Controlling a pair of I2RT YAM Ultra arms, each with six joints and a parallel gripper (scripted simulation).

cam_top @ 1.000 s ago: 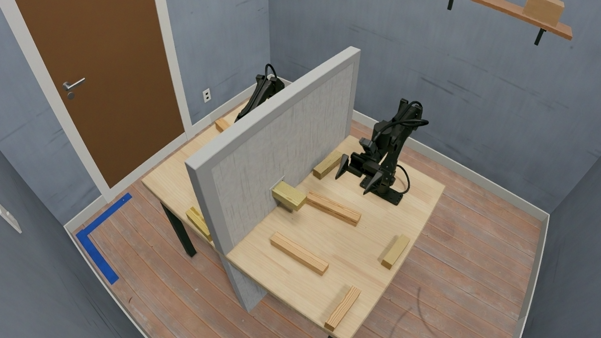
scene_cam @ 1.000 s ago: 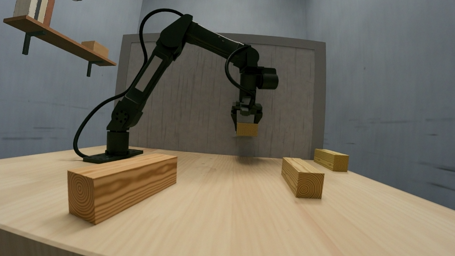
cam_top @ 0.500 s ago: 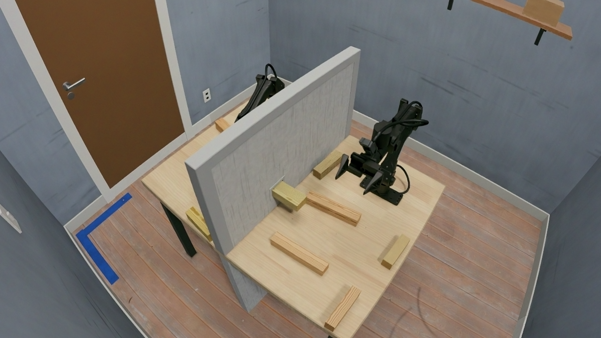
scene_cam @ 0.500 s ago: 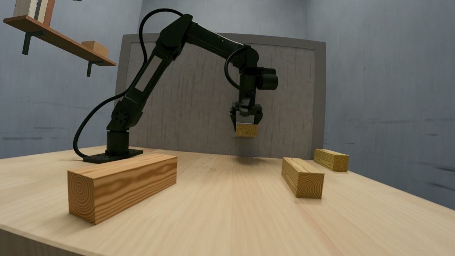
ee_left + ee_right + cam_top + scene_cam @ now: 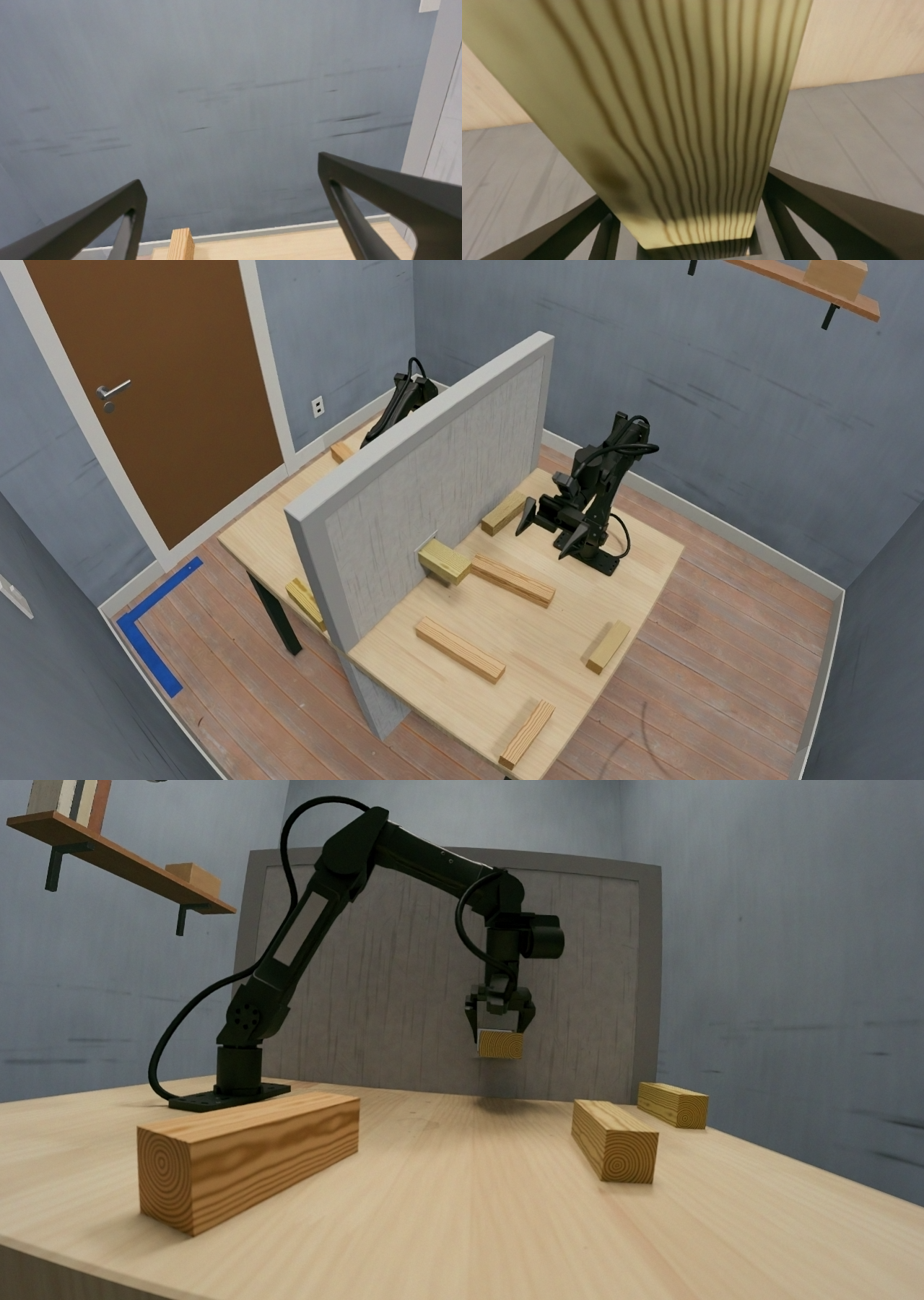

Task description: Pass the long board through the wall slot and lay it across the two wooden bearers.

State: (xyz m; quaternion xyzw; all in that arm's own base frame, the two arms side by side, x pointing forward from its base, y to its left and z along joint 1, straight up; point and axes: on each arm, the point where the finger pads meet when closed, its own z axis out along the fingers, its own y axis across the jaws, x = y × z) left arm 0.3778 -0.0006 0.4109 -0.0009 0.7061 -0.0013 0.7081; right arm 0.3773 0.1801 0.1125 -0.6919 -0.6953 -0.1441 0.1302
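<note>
The long pale board is 50 mm to the left of my right hand and 10 mm below it. The rest, counted from my right hand: wooden bearer 320 mm to the left, 120 mm ahead, 90 mm below; then thick block 420 mm to the right, 150 mm behind, 90 mm below.
</note>
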